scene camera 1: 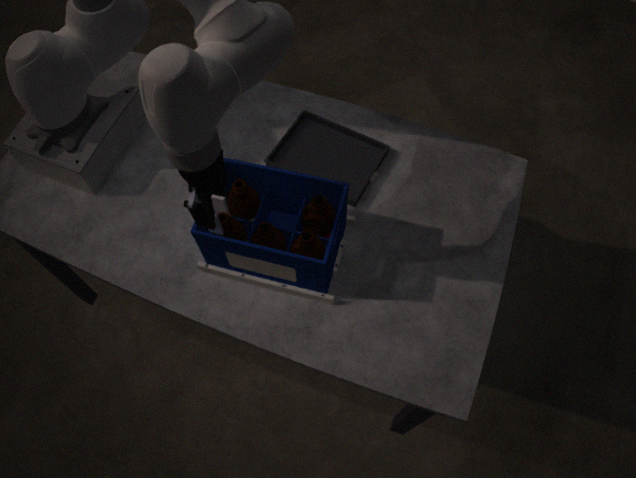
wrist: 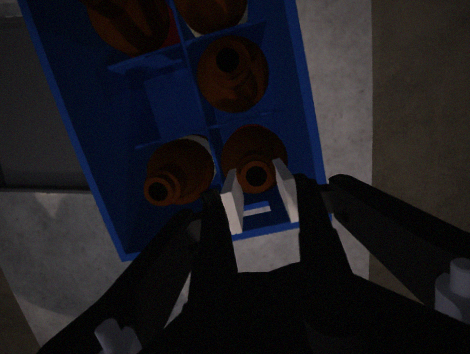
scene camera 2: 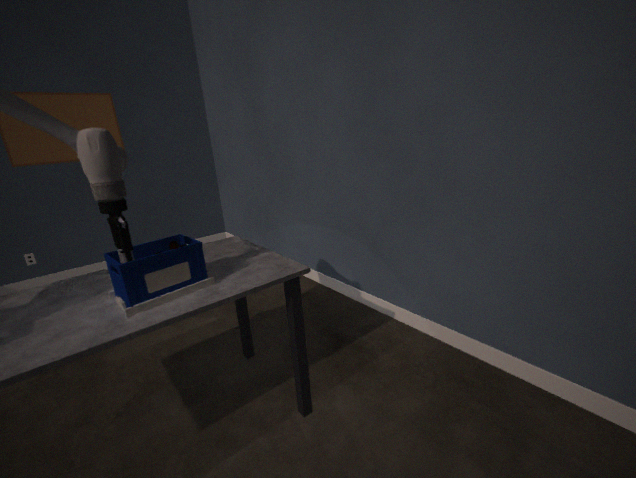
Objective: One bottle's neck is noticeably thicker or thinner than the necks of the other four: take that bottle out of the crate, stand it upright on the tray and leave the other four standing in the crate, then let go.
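Places are measured from the arm's base along level axes (x right, y back, z down), in centimetres.
Pixels of known places: gripper, fingertip midpoint: [scene camera 1: 219, 223] [wrist: 257, 179]; arm's base, link origin: [scene camera 1: 68, 119].
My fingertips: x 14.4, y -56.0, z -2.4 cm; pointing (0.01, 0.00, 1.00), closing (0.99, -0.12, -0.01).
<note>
Ahead of a thing's pixels: the offset from my fingertips to its top centre. Level surfaces: height alone.
A blue crate {dx -5.3, dy -9.5, dz -4.0 cm} [scene camera 1: 267, 253] [scene camera 2: 154, 277] [wrist: 86, 159] holds brown bottles upright in a two-by-three grid; one cell of the row nearer the tray is free. My gripper [scene camera 1: 220, 215] [scene camera 2: 124, 255] [wrist: 257, 179] reaches down into the crate's end and is shut on the neck of the corner bottle {dx -0.1, dy -1.0, dz -2.8 cm} [scene camera 1: 232, 227] [wrist: 256, 145], which stands in its cell. Beside it stands another bottle {dx -8.6, dy -0.6, dz -2.7 cm} [scene camera 1: 243, 200] [wrist: 186, 167]. The others are a middle bottle {dx -1.3, dy -10.0, dz -2.7 cm} [scene camera 1: 268, 236] [wrist: 235, 85] and two far-end bottles {dx -2.5, dy -18.3, dz -2.7 cm} [scene camera 1: 308, 245] {dx -11.0, dy -17.6, dz -2.7 cm} [scene camera 1: 319, 213]. The grey tray {dx -32.6, dy -11.1, dz +11.0 cm} [scene camera 1: 329, 146] [wrist: 45, 190] is behind the crate. Neck differences are hard to tell in the dim light.
The crate sits within low pale rails {dx +4.5, dy -10.6, dz +10.6 cm} [scene camera 1: 264, 281] [scene camera 2: 169, 296] on the grey table {dz +13.6 cm} [scene camera 1: 390, 339] [scene camera 2: 246, 272]. The robot's base block [scene camera 1: 66, 154] is at the table's left end in scene camera 1. The crate's raised walls and dividers surround the fingers.
</note>
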